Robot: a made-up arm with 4 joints. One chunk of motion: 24 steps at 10 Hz.
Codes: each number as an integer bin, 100 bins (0 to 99) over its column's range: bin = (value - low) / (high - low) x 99, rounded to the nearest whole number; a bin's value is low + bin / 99 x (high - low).
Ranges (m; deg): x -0.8..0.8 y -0.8..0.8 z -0.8..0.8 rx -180..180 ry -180..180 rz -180..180
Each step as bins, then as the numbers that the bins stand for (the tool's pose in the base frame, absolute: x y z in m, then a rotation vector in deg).
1 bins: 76 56 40 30 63 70
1 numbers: 0.4283 0.1051 -0.1535 -70.91 49.09 74.55
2 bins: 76 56 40 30 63 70
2 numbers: 0.4283 0.1051 -0.1535 -70.91 49.09 74.55
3 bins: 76 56 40 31 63 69
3 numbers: 0.4283 0.1051 -0.1535 -67.27 49.09 70.91
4 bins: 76 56 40 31 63 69
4 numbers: 0.4283 0.1051 -0.1535 -67.27 49.09 70.91
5 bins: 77 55 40 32 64 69
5 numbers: 0.4444 0.0889 -0.1535 -63.64 52.73 70.91
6 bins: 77 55 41 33 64 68
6 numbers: 0.4444 0.0889 -0.1374 -60.00 52.73 67.27
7 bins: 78 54 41 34 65 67
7 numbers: 0.4606 0.0727 -0.1374 -56.36 56.36 63.64
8 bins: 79 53 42 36 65 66
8 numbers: 0.4768 0.0566 -0.1212 -49.09 56.36 60.00
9 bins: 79 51 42 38 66 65
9 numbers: 0.4768 0.0242 -0.1212 -41.82 60.00 56.36
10 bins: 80 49 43 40 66 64
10 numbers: 0.4929 -0.0081 -0.1051 -34.55 60.00 52.73
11 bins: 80 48 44 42 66 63
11 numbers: 0.4929 -0.0242 -0.0889 -27.27 60.00 49.09
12 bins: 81 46 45 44 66 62
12 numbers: 0.5091 -0.0566 -0.0727 -20.00 60.00 45.45
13 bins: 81 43 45 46 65 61
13 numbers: 0.5091 -0.1051 -0.0727 -12.73 56.36 41.82
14 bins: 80 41 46 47 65 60
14 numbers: 0.4929 -0.1374 -0.0566 -9.09 56.36 38.18
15 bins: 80 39 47 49 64 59
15 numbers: 0.4929 -0.1697 -0.0404 -1.82 52.73 34.55
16 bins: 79 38 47 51 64 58
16 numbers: 0.4768 -0.1859 -0.0404 5.45 52.73 30.91
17 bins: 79 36 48 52 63 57
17 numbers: 0.4768 -0.2182 -0.0242 9.09 49.09 27.27
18 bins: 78 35 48 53 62 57
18 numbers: 0.4606 -0.2343 -0.0242 12.73 45.45 27.27
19 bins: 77 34 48 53 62 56
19 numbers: 0.4444 -0.2505 -0.0242 12.73 45.45 23.64
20 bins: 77 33 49 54 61 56
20 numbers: 0.4444 -0.2667 -0.0081 16.36 41.82 23.64
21 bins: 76 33 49 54 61 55
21 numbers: 0.4283 -0.2667 -0.0081 16.36 41.82 20.00
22 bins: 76 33 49 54 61 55
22 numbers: 0.4283 -0.2667 -0.0081 16.36 41.82 20.00
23 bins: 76 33 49 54 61 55
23 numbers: 0.4283 -0.2667 -0.0081 16.36 41.82 20.00
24 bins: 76 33 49 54 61 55
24 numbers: 0.4283 -0.2667 -0.0081 16.36 41.82 20.00
